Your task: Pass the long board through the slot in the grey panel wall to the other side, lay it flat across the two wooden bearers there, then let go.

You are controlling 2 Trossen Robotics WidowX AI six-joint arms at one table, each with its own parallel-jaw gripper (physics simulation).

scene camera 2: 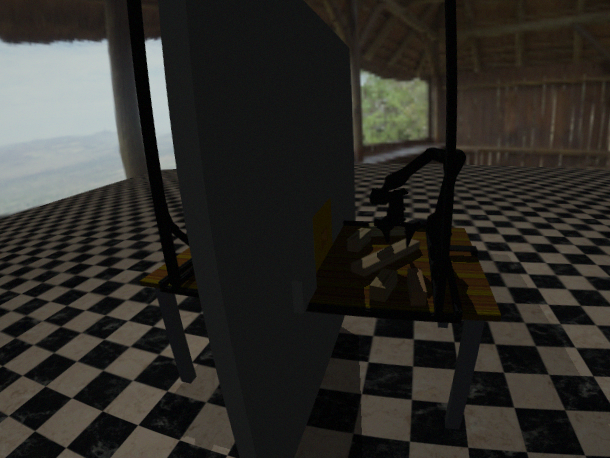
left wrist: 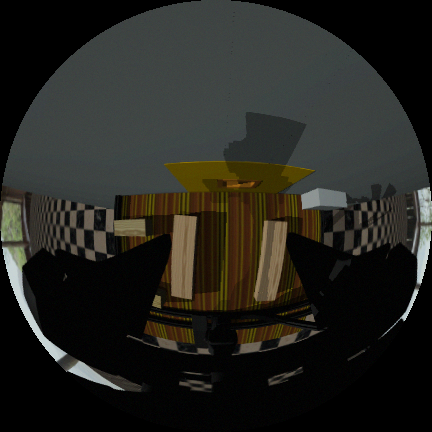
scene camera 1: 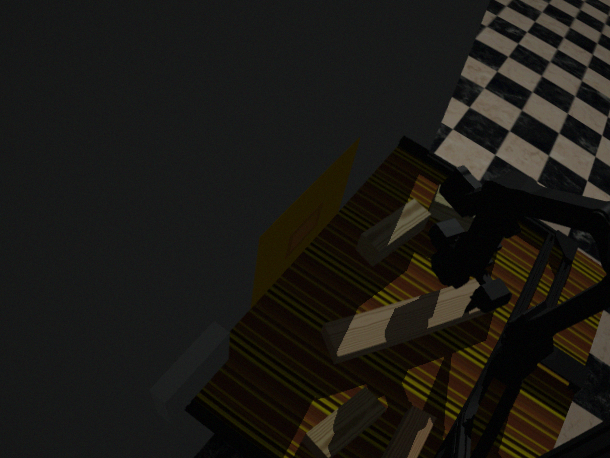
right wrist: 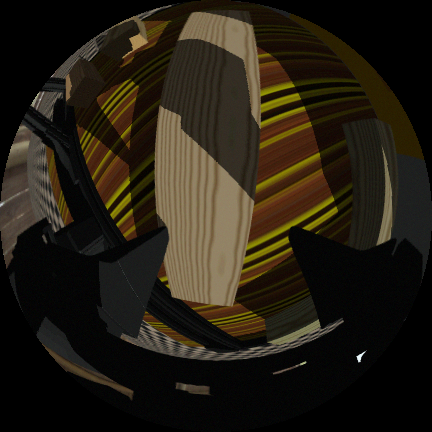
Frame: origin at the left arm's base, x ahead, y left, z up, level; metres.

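Seen in the pictures: left gripper, fingertip midpoint: (left wrist: 230, 239); right gripper, fingertip midpoint: (scene camera 2: 397, 244) (scene camera 1: 453, 292) (right wrist: 230, 232); left arm's base, origin of the base link: (left wrist: 220, 322); right arm's base, origin of the base link: (scene camera 1: 508, 368) (right wrist: 92, 234).
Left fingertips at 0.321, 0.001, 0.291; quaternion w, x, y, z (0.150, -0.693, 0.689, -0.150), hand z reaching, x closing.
Observation:
Pixels of each thing's top centre, then the offset from my left fingertips to it, as dx, dy, dz.
- long board, middle of its top: (right wrist: 206, 99) (scene camera 1: 419, 313) (scene camera 2: 388, 251) +0.401, -0.014, -0.278
- left bearer, middle of its top: (left wrist: 181, 259) -0.086, +0.109, -0.272
- right bearer, middle of its top: (left wrist: 272, 263) -0.101, -0.148, -0.272
- pale block, middle of its top: (left wrist: 127, 227) -0.001, +0.284, -0.263
The long board (scene camera 1: 370, 327) (scene camera 2: 385, 257) (right wrist: 210, 150) lies at a slant on the striped table, on the near side of the grey wall (scene camera 1: 150, 150) (scene camera 2: 275, 150) (left wrist: 150, 100). My right gripper (scene camera 1: 463, 296) (scene camera 2: 397, 241) (right wrist: 230, 232) is open over the board's end away from the wall; its exact height is unclear. The slot (scene camera 1: 304, 230) (left wrist: 240, 183) is in the wall's yellow panel (scene camera 1: 275, 260) (scene camera 2: 321, 235) (left wrist: 200, 175). Beyond the wall, the left bearer (left wrist: 184, 257) and the right bearer (left wrist: 272, 260) lie apart. My left gripper (left wrist: 230, 239) is open and empty above them.
Shorter wooden blocks (scene camera 1: 395, 232) (scene camera 1: 345, 420) (scene camera 1: 410, 435) (right wrist: 292, 322) lie around the board. A pale block (left wrist: 131, 227) lies left of the bearers. A grey box (scene camera 1: 192, 367) (scene camera 2: 298, 296) (left wrist: 325, 198) sticks out from the wall beside the table. Scene camera 1 is dim.

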